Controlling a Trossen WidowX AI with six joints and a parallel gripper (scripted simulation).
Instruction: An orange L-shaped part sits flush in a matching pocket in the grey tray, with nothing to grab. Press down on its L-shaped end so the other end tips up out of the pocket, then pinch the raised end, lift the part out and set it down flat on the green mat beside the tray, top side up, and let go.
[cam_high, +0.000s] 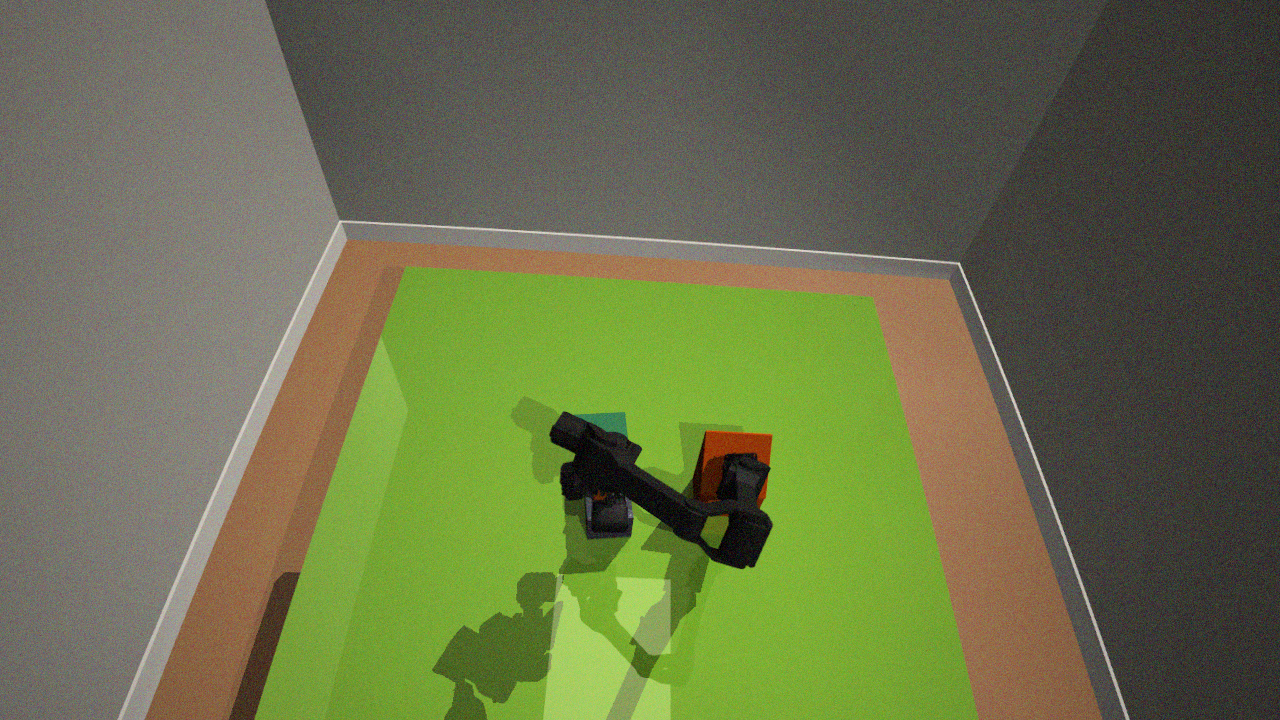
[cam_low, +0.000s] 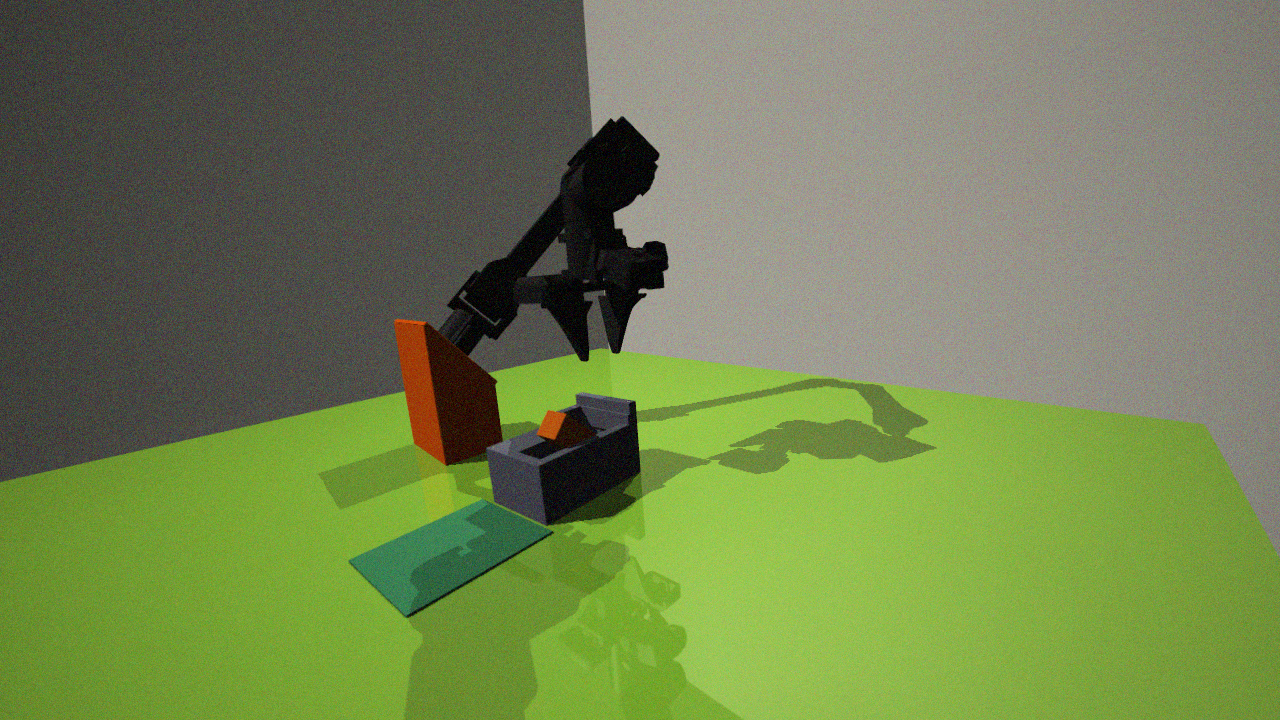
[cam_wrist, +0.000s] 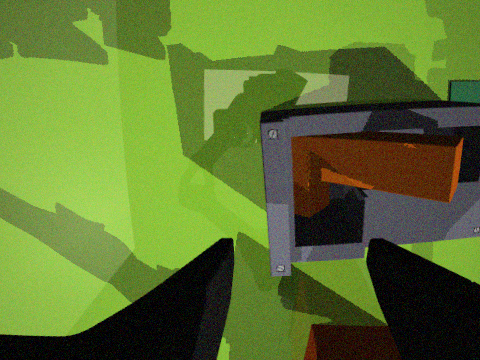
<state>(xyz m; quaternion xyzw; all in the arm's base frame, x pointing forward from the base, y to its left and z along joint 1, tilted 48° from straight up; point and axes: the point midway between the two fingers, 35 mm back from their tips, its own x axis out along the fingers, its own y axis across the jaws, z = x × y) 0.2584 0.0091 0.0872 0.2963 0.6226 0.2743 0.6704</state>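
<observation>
The orange L-shaped part is 10 cm below my gripper tip and 4 cm to the right of it. From my gripper tip the other things lie so: mat (22 cm to the right, 16 cm below, 1 cm ahead).
</observation>
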